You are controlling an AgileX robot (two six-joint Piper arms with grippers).
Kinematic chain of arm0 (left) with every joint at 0, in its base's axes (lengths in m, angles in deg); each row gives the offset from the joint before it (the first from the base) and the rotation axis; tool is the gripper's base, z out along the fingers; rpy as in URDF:
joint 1: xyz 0 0 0.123 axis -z
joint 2: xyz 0 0 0 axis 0.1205 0.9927 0
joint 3: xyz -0.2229 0.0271 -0.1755 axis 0.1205 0.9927 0
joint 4: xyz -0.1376 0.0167 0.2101 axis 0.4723 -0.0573 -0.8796
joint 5: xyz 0 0 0 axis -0.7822 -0.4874 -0.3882
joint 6: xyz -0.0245 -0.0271 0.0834 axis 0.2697 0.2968 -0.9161
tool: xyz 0 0 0 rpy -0.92 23.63 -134.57
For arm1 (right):
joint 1: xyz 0 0 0.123 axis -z
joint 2: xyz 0 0 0 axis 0.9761 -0.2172 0
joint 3: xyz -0.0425 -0.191 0.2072 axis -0.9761 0.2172 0
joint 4: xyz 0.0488 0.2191 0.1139 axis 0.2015 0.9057 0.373
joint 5: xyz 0 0 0 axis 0.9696 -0.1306 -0.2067
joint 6: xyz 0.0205 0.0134 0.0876 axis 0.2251 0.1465 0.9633
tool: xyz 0 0 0 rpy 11.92 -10.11 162.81
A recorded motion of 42 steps. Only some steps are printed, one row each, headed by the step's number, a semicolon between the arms.
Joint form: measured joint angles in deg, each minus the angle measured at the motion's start. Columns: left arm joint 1, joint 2, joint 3, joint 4, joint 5, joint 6; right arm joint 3, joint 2, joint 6, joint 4, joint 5, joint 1.
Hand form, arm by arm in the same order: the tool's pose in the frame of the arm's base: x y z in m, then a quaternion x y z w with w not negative. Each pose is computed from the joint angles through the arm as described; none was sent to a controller.
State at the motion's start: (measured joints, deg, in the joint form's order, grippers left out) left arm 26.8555 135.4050 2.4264 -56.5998 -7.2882 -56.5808; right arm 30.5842 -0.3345 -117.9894 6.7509 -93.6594 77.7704
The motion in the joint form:
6: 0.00 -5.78 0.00 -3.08 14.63 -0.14; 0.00 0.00 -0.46 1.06 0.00 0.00
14: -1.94 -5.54 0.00 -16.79 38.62 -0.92; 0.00 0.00 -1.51 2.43 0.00 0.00
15: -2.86 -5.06 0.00 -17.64 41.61 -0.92; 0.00 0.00 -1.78 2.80 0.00 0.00
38: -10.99 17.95 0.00 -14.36 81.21 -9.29; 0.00 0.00 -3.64 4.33 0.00 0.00
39: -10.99 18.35 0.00 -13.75 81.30 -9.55; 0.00 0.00 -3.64 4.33 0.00 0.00
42: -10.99 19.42 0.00 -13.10 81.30 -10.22; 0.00 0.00 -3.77 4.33 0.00 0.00
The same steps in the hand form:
6: 0.2803 -0.1848 0.3247 0.12728 0.85605 -0.20146 0.45869; 0.1213 0.0182 0.2526 -0.20487 0.89101 0.02171 0.40455
14: 0.2938 -0.1870 0.3585 0.20898 0.71671 -0.20630 0.63253; 0.1214 0.0194 0.2530 -0.20656 0.88919 0.02773 0.40731
15: 0.2979 -0.1849 0.3600 0.21059 0.70208 -0.20787 0.64770; 0.1214 0.0198 0.2531 -0.20691 0.88871 0.02940 0.40807
38: 0.3812 -0.1813 0.2638 0.20048 0.60029 -0.22678 0.74029; 0.1215 0.0211 0.2537 -0.21405 0.88529 0.03357 0.41148
39: 0.3824 -0.1811 0.2612 0.19686 0.60290 -0.22544 0.73955; 0.1215 0.0211 0.2537 -0.21405 0.88529 0.03357 0.41148
42: 0.3851 -0.1814 0.2534 0.19561 0.60995 -0.22085 0.73547; 0.1215 0.0211 0.2537 -0.21505 0.88505 0.03310 0.41152

